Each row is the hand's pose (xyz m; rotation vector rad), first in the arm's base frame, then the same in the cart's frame.
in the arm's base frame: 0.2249 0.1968 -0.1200 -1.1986 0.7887 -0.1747
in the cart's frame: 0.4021 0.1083 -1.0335 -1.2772 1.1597 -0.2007
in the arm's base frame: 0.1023 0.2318 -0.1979 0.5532 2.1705 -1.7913
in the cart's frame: 0.2693 0.1598 -1.0787 -0.4917 -2.1828 2.1460
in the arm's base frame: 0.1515 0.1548 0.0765 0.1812 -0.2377 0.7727
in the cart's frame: 0.3845 0.0988 -0.8205 0.1579 0.0676 0.5668
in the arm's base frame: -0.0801 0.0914 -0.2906 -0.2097 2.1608 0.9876
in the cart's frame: 0.0472 0.0505 -1.0968 0.0845 2.4548 0.8294
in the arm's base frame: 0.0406 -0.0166 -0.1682 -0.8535 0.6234 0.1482
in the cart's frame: 0.1795 -0.0681 -0.9986 -0.8888 0.9891 0.0706
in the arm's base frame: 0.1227 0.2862 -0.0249 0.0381 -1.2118 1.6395
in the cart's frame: 0.3487 0.2239 -0.9274 0.0881 -0.8705 1.4811
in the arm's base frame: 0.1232 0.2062 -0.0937 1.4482 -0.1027 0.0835
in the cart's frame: 0.3157 0.1397 -0.9817 1.3147 0.0092 -0.2687
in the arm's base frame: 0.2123 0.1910 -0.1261 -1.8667 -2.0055 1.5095
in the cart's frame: 0.3874 0.1046 -1.0350 -1.6921 -1.6080 1.7573
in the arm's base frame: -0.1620 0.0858 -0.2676 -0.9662 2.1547 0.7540
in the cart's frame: -0.0239 0.0632 -1.0516 -0.7363 2.5254 0.7228
